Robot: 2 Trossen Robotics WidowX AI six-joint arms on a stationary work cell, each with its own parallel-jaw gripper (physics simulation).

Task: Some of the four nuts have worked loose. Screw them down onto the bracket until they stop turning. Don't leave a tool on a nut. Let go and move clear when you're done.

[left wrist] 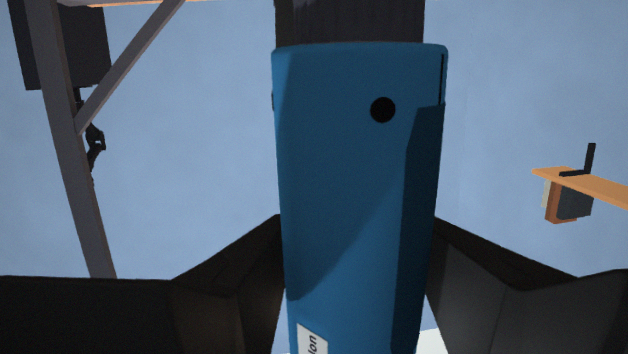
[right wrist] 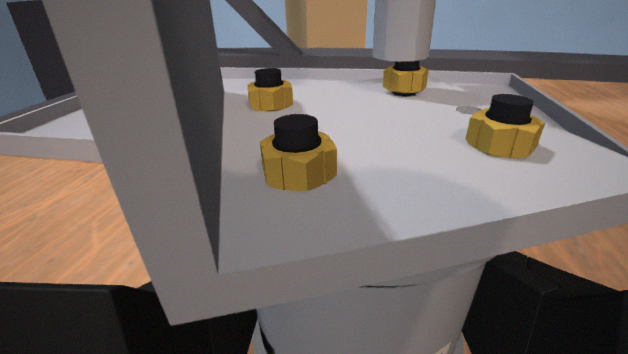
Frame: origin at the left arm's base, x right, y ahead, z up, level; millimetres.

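Seen in the pictures: left gripper, fingertip midpoint: (left wrist: 349,226).
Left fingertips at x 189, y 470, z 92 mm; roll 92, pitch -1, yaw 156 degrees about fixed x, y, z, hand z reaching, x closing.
Observation:
Offsets run from my left fingertips to a thing's top centre. "pt": to the spot under its first point. Level surfaces: height alone.
My left gripper (left wrist: 349,226) is shut on a blue tool body {pt dx -12, dy -36, dz -34 mm} (left wrist: 345,150), which has a black round mark and a white label. The grey bracket {pt dx +32, dy +26, dz -142 mm} (right wrist: 310,227) fills the right wrist view, with an upright wall at its left. Four yellow nuts sit on black studs: front left (right wrist: 299,167), front right (right wrist: 505,135), back left (right wrist: 270,96) and back right (right wrist: 405,80). Black shows under the back right nut. A light grey socket {pt dx -7, dy -13, dz -126 mm} (right wrist: 404,30) hangs just above that nut. My right gripper (right wrist: 371,307) is shut on a grey cylinder {dx +9, dy -1, dz -134 mm} (right wrist: 357,322) under the bracket; its left fingertip is hidden.
Wooden table {dz -208 mm} (right wrist: 55,215) shows on both sides of the bracket. A dark grey frame (right wrist: 475,66) crosses behind it, with a tan block {pt dx -172, dy -420, dz -158 mm} (right wrist: 327,25) beyond. The left wrist view shows a grey frame post (left wrist: 65,140) at left and a wooden shelf (left wrist: 600,186) at right.

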